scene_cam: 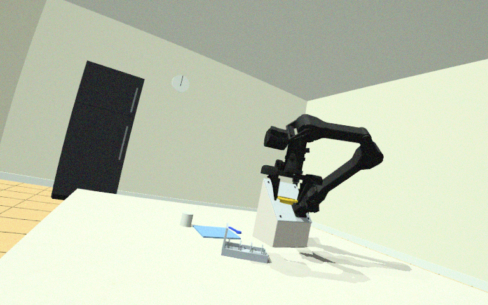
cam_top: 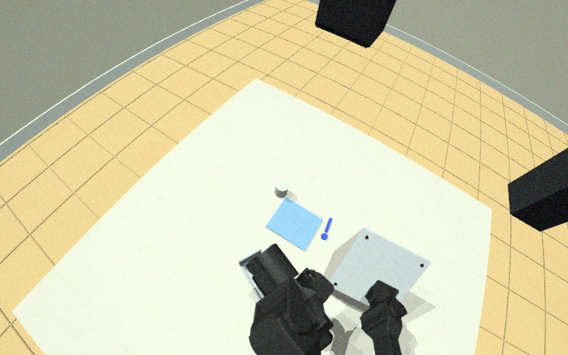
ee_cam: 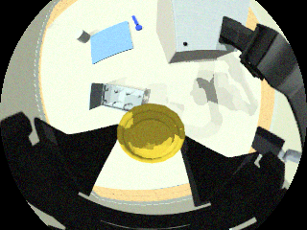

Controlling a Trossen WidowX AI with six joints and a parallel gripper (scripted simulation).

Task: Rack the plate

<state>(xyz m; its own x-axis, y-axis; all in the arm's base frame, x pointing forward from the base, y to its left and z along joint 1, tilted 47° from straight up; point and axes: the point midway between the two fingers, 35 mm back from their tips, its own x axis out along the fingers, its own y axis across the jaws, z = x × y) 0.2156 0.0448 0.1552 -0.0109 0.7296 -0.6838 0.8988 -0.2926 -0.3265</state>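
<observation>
My gripper tip is now 16 cm above the grey dish rack, 9 cm short of it and 5 cm to the left of it. The rest, counted from my gripper tip: light blue mat (26 cm to the right, 18 cm below, 8 cm ahead); yellow plate (1 cm above); blue spoon (29 cm to the right, 18 cm below, 3 cm behind).
</observation>
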